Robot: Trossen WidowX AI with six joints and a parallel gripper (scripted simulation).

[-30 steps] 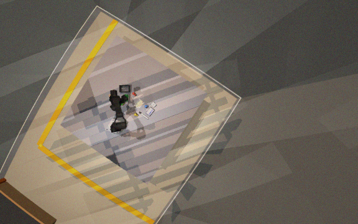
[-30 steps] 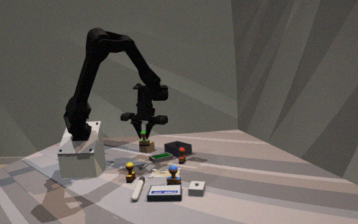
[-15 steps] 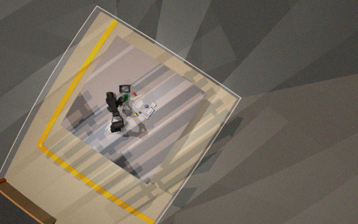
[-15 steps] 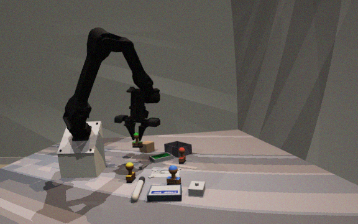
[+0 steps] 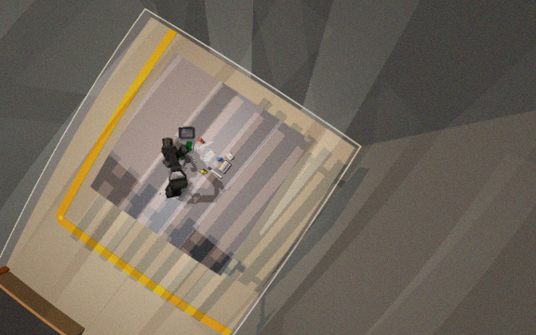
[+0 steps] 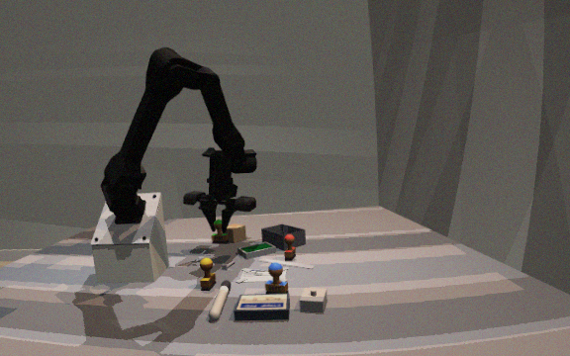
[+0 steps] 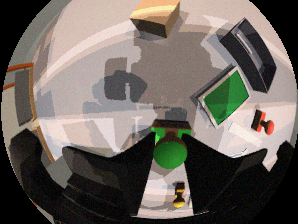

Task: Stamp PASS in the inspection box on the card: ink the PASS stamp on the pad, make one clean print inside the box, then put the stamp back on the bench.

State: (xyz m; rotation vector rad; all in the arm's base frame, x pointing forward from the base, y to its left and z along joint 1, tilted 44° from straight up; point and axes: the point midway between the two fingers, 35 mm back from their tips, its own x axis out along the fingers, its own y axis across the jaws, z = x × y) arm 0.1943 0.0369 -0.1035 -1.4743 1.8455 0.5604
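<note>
The green ink pad lies 10 cm ahead of my gripper tip, 2 cm to the left of it and 6 cm below it. Round my gripper tip: yellow-knobbed stamp (19 cm to the right, 5 cm below); then green-knobbed stamp (1 cm below); then tan block (2 cm ahead, 16 cm to the left, 5 cm below).
</note>
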